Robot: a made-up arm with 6 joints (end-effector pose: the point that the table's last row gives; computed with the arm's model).
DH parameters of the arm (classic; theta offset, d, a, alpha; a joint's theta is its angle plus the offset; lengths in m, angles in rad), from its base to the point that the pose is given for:
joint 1: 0 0.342 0 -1.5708
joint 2: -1.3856 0 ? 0
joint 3: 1.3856 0 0.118 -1.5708
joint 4: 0 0.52 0 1.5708
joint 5: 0 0 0.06 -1.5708
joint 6: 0 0.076 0 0
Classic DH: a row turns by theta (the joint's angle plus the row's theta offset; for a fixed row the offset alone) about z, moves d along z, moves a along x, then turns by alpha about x.
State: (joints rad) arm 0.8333 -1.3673 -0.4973 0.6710 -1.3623 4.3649
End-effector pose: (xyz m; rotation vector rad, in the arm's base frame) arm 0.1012 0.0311 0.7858 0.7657 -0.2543 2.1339
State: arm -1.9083 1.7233 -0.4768 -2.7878 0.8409 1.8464
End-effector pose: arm 0.0684 0.2123 -0.0923 -2.4912 1.0477 0.4072
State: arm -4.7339 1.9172 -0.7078 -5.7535 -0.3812 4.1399
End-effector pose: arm 0.0387 -0.1747 -0.2078 -0.1931 2.7162 -1.2857
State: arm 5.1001 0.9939 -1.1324 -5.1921 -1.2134 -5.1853
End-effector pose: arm 0.1277 -0.5290 0.0071 -0.3389 -2.1149 1.3966
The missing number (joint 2, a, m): 0.3368
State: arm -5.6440 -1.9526 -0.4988 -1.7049 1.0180 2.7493
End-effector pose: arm -0.0091 -0.0477 0.8253 -0.3304 1.1800 -1.6394
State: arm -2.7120 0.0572 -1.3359 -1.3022 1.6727 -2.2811
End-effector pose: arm -0.6295 -0.2017 0.5965 -1.8131 0.2589 0.5581
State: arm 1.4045 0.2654 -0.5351 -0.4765 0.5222 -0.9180
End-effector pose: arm 0.0659 0.4316 0.0864 0.5387 2.8409 -0.2833
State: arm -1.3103 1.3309 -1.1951 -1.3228 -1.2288 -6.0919
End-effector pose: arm 0.1913 -0.3726 -0.1431 -2.4038 0.3273 -1.6252
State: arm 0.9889 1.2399 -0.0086 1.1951 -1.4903 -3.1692
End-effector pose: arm 0.0311 -0.0891 0.0965 -0.7684 2.0038 -1.1365
